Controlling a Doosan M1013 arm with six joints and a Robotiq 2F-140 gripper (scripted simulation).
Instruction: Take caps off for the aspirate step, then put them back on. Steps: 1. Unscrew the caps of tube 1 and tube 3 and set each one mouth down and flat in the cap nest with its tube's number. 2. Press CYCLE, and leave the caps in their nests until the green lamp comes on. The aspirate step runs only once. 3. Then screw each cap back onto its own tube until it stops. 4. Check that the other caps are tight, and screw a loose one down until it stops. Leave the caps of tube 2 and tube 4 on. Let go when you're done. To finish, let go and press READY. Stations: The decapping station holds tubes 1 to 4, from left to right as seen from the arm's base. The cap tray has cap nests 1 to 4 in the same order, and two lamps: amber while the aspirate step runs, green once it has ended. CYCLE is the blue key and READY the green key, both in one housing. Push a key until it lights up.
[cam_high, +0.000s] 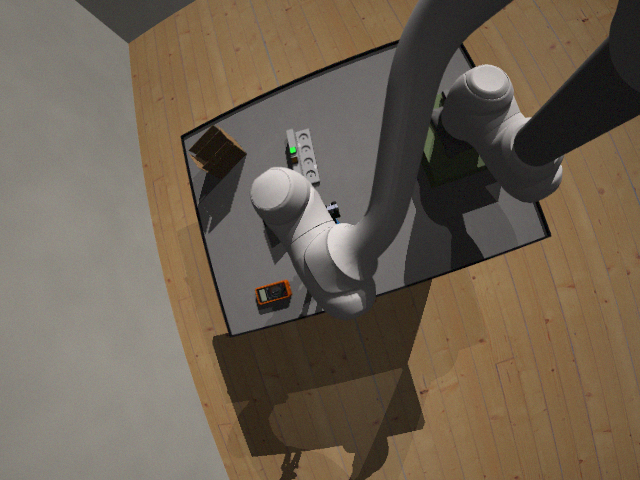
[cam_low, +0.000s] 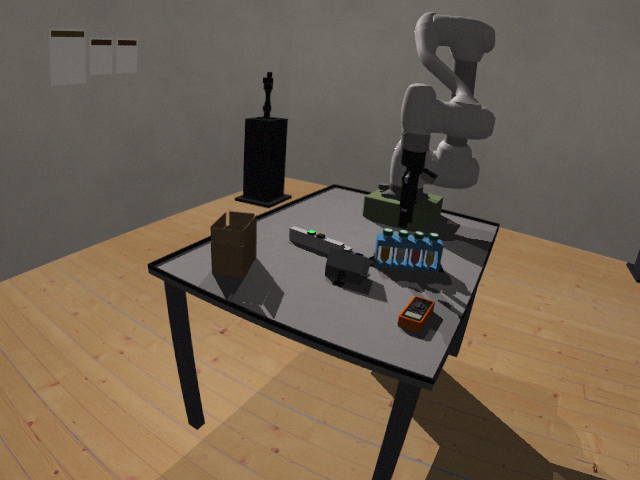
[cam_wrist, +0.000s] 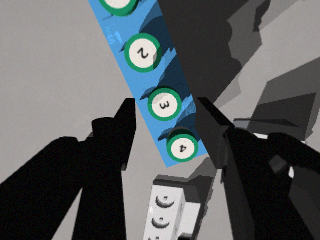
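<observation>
Right now the cap 2 is 60 mm below my hand, 50 mm to the left of it and 20 mm behind it. From my hand the other things lie so: green key: 140 mm to the right, 140 mm ahead, 110 mm below; then cap 1: 100 mm to the left, 60 mm below, 40 mm behind; then blue key: 140 mm ahead, 110 mm below, 100 mm to the right.
</observation>
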